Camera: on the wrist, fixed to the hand. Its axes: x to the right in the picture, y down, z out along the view.
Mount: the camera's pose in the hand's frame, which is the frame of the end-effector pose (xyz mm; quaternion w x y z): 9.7 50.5 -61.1 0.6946 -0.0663 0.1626 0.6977
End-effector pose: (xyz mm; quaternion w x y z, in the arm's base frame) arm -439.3 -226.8 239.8 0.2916 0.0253 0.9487 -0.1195
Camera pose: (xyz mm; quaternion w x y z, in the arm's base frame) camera -474.8 -163.3 272.6 0.1333 0.6796 0.6966 0.1875
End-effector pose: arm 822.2 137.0 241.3 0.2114 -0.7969 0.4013 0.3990
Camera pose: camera 813.4 62.6 268.8 0.2496 0.3524 -0.8426 -0.3217
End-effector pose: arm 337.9 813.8 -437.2 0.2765 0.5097 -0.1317 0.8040
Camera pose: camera 259.9 805.9 -452.2 0.3137 -0.1131 0.4554 -0.8255
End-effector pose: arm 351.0 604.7 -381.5 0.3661 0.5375 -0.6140 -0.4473
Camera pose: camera 389.6 586.7 -313.9 0.7018 -0.0066 -0.7123 -0.0086
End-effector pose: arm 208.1 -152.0 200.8 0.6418 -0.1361 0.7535 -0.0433
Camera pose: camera 139.4 -112.8 190.0 0.3444 0.3956 0.7255 0.4455
